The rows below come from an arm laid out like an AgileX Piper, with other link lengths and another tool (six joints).
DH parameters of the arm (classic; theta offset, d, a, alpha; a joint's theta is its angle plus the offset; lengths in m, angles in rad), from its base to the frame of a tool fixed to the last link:
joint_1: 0 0.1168 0 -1.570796
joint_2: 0.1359 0 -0.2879 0
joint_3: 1.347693 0 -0.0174 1.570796
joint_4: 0 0.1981 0 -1.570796
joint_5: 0 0 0 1.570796
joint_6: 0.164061 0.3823 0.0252 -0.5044
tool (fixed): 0 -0.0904 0 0
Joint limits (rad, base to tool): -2.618..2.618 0..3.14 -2.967..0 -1.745..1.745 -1.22..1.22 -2.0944..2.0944
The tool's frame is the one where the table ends.
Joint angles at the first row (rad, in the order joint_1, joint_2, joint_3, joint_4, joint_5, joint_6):
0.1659 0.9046 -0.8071 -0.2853 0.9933 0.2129
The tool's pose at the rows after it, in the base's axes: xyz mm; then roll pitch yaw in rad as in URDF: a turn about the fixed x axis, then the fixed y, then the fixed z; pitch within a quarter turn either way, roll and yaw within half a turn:
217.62 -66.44 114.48 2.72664 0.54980 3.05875
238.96 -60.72 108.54 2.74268 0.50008 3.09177
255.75 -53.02 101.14 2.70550 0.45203 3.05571
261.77 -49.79 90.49 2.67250 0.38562 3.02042
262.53 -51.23 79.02 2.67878 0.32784 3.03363
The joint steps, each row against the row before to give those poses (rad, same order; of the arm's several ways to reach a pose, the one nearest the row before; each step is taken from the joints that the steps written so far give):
0.0001 0.1460 -0.0590 0.0225 -0.0201 -0.0101
0.0000 0.1242 -0.0641 0.0097 -0.0145 -0.0262
-0.0346 0.1102 -0.0796 0.0561 0.0040 -0.0293
-0.0475 0.0884 -0.0633 0.0637 0.0275 -0.0469
-0.0198 0.0620 -0.0232 0.0193 0.0151 -0.0396

